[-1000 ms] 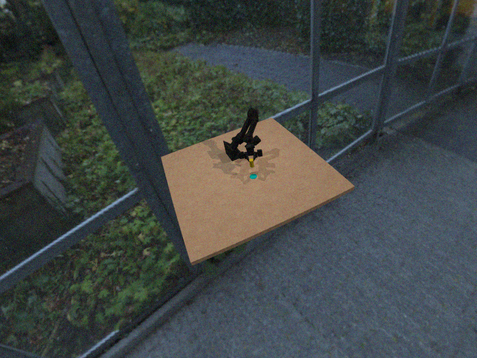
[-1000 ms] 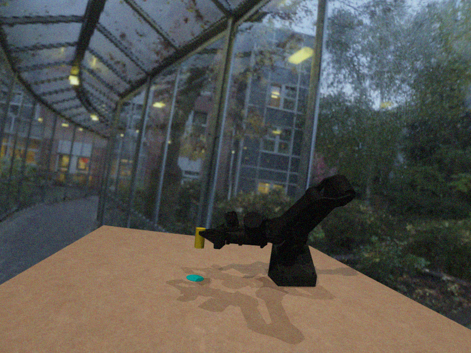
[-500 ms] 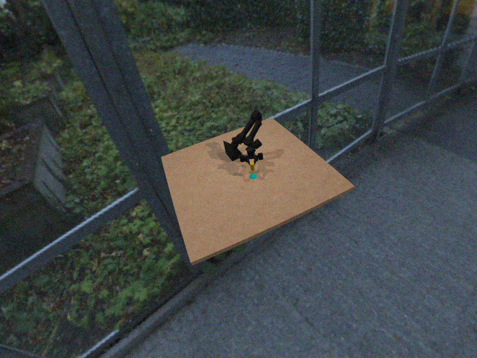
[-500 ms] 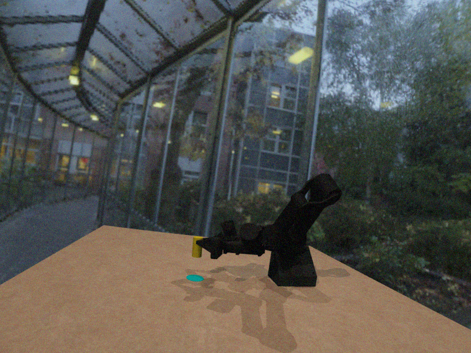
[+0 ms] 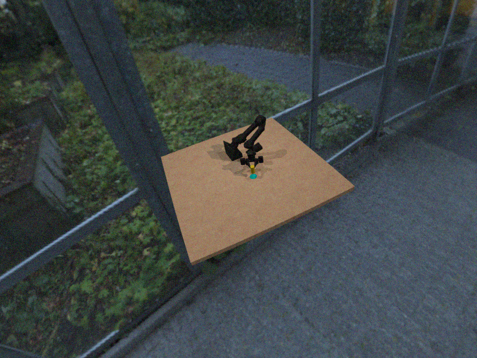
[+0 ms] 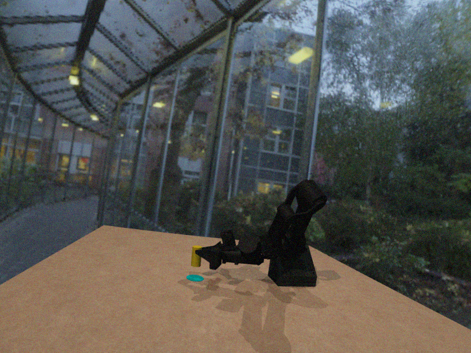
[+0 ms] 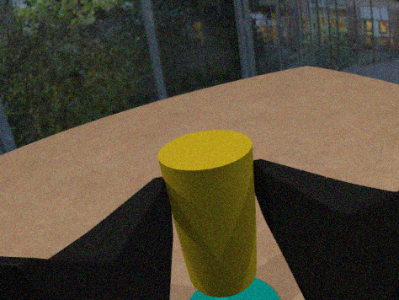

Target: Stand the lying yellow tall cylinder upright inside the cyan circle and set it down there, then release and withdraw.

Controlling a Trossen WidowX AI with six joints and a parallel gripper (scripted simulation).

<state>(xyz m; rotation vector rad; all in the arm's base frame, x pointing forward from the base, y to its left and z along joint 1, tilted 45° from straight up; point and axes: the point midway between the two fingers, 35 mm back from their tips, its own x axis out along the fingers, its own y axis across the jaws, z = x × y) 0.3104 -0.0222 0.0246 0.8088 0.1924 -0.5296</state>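
My gripper tip is now 100 mm above the cyan circle. Also, from my gripper tip: yellow tall cylinder 20 mm below.
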